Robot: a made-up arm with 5 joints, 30 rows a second.
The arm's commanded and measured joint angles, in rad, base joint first. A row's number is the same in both.
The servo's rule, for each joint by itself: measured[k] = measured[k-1] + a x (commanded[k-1-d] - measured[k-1]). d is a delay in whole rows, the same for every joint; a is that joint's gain. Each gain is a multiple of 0.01, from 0.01 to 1. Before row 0 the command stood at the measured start. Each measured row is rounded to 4 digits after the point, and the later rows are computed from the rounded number. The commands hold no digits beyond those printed.
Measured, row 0:
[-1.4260, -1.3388, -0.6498, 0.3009, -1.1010]
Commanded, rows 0 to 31:
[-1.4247, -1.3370, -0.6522, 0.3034, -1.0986]
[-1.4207, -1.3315, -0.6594, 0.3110, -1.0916]
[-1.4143, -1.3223, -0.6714, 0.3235, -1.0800]
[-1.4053, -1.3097, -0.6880, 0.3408, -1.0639]
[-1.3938, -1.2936, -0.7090, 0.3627, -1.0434]
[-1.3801, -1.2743, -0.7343, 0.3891, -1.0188]
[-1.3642, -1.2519, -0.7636, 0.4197, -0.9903]
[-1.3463, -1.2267, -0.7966, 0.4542, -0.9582]
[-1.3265, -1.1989, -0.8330, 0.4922, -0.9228]
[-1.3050, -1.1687, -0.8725, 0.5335, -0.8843]
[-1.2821, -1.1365, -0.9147, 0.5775, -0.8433]
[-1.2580, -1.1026, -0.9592, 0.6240, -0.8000]
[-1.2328, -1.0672, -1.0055, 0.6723, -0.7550]
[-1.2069, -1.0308, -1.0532, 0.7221, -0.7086]
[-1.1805, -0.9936, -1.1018, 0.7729, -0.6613]
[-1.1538, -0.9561, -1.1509, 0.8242, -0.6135]
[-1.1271, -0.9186, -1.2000, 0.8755, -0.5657]
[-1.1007, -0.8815, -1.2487, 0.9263, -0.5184]
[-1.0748, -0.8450, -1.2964, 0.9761, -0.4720]
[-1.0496, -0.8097, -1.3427, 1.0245, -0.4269]
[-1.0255, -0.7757, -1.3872, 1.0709, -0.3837]
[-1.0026, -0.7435, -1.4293, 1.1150, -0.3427]
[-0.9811, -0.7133, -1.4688, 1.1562, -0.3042]
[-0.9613, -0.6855, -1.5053, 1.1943, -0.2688]
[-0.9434, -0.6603, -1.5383, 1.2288, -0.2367]
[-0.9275, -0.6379, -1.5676, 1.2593, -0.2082]
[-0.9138, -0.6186, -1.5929, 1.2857, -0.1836]
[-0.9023, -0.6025, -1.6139, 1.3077, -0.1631]
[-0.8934, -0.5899, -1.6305, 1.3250, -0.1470]
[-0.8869, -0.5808, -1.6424, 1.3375, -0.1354]
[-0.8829, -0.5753, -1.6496, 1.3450, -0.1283]
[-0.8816, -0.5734, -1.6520, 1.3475, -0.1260]
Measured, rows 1 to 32:
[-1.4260, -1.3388, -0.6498, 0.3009, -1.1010]
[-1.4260, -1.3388, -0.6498, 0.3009, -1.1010]
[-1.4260, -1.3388, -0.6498, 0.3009, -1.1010]
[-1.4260, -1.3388, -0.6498, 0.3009, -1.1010]
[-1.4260, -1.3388, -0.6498, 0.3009, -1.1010]
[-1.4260, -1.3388, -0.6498, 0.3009, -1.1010]
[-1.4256, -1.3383, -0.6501, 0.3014, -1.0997]
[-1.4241, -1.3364, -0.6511, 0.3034, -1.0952]
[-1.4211, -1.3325, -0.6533, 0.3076, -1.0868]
[-1.4162, -1.3261, -0.6571, 0.3146, -1.0742]
[-1.4093, -1.3170, -0.6628, 0.3247, -1.0573]
[-1.4002, -1.3050, -0.6707, 0.3382, -1.0361]
[-1.3890, -1.2901, -0.6809, 0.3553, -1.0109]
[-1.3758, -1.2723, -0.6936, 0.3761, -0.9819]
[-1.3605, -1.2517, -0.7089, 0.4005, -0.9494]
[-1.3433, -1.2285, -0.7269, 0.4284, -0.9136]
[-1.3243, -1.2027, -0.7476, 0.4597, -0.8749]
[-1.3037, -1.1747, -0.7709, 0.4942, -0.8337]
[-1.2817, -1.1446, -0.7967, 0.5316, -0.7904]
[-1.2585, -1.1127, -0.8249, 0.5716, -0.7454]
[-1.2343, -1.0794, -0.8554, 0.6139, -0.6991]
[-1.2093, -1.0449, -0.8879, 0.6581, -0.6520]
[-1.1838, -1.0095, -0.9222, 0.7038, -0.6045]
[-1.1580, -0.9737, -0.9581, 0.7505, -0.5571]
[-1.1322, -0.9377, -0.9953, 0.7979, -0.5103]
[-1.1066, -0.9019, -1.0335, 0.8455, -0.4644]
[-1.0815, -0.8666, -1.0724, 0.8928, -0.4200]
[-1.0570, -0.8321, -1.1117, 0.9395, -0.3775]
[-1.0335, -0.7988, -1.1510, 0.9850, -0.3372]
[-1.0111, -0.7671, -1.1900, 1.0290, -0.2996]
[-0.9901, -0.7372, -1.2283, 1.0710, -0.2650]
[-0.9707, -0.7094, -1.2656, 1.1105, -0.2338]
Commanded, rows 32 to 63:
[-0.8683, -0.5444, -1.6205, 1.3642, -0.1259]
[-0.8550, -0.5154, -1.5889, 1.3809, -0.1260]
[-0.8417, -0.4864, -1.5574, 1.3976, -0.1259]
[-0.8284, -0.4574, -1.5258, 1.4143, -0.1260]
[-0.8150, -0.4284, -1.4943, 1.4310, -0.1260]
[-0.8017, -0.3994, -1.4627, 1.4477, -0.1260]
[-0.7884, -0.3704, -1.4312, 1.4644, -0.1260]
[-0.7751, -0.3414, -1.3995, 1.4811, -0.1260]
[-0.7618, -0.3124, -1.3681, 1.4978, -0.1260]
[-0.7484, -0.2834, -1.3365, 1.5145, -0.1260]
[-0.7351, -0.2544, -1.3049, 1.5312, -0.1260]
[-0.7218, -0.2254, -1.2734, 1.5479, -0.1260]
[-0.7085, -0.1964, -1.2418, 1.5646, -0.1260]
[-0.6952, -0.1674, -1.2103, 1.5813, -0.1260]
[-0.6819, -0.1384, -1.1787, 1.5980, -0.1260]
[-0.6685, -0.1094, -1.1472, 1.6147, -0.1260]
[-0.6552, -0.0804, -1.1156, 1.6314, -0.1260]
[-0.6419, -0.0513, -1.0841, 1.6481, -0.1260]
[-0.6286, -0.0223, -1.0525, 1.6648, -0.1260]
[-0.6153, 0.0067, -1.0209, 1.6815, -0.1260]
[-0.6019, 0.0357, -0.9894, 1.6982, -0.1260]
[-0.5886, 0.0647, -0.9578, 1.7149, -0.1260]
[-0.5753, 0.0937, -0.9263, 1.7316, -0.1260]
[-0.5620, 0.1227, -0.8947, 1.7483, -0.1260]
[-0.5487, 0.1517, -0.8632, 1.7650, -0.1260]
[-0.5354, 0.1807, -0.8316, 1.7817, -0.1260]
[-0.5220, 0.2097, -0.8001, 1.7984, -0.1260]
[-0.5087, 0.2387, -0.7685, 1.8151, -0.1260]
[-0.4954, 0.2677, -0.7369, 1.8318, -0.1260]
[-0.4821, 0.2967, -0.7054, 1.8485, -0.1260]
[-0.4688, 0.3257, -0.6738, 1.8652, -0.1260]
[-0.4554, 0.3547, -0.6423, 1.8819, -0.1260]
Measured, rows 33 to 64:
[-0.9531, -0.6840, -1.3016, 1.1473, -0.2062]
[-0.9374, -0.6612, -1.3360, 1.1810, -0.1825]
[-0.9238, -0.6412, -1.3684, 1.2112, -0.1630]
[-0.9124, -0.6243, -1.3985, 1.2377, -0.1478]
[-0.9033, -0.6106, -1.4261, 1.2602, -0.1371]
[-0.8966, -0.6002, -1.4509, 1.2785, -0.1310]
[-0.8878, -0.5846, -1.4696, 1.2965, -0.1282]
[-0.8776, -0.5652, -1.4827, 1.3142, -0.1270]
[-0.8665, -0.5431, -1.4909, 1.3317, -0.1264]
[-0.8547, -0.5191, -1.4947, 1.3490, -0.1262]
[-0.8424, -0.4937, -1.4947, 1.3662, -0.1261]
[-0.8298, -0.4673, -1.4912, 1.3833, -0.1260]
[-0.8170, -0.4402, -1.4846, 1.4003, -0.1260]
[-0.8040, -0.4125, -1.4752, 1.4173, -0.1260]
[-0.7909, -0.3845, -1.4634, 1.4342, -0.1260]
[-0.7777, -0.3562, -1.4494, 1.4511, -0.1260]
[-0.7645, -0.3277, -1.4335, 1.4679, -0.1260]
[-0.7513, -0.2991, -1.4159, 1.4847, -0.1260]
[-0.7380, -0.2703, -1.3967, 1.5015, -0.1260]
[-0.7247, -0.2415, -1.3762, 1.5183, -0.1260]
[-0.7114, -0.2126, -1.3545, 1.5350, -0.1260]
[-0.6981, -0.1837, -1.3317, 1.5517, -0.1260]
[-0.6848, -0.1548, -1.3079, 1.5684, -0.1260]
[-0.6715, -0.1258, -1.2833, 1.5851, -0.1260]
[-0.6582, -0.0968, -1.2579, 1.6018, -0.1260]
[-0.6449, -0.0678, -1.2318, 1.6185, -0.1260]
[-0.6316, -0.0388, -1.2051, 1.6352, -0.1260]
[-0.6183, -0.0098, -1.1779, 1.6519, -0.1260]
[-0.6050, 0.0192, -1.1502, 1.6686, -0.1260]
[-0.5917, 0.0482, -1.1221, 1.6853, -0.1260]
[-0.5784, 0.0772, -1.0936, 1.7020, -0.1260]
[-0.5651, 0.1062, -1.0648, 1.7187, -0.1260]

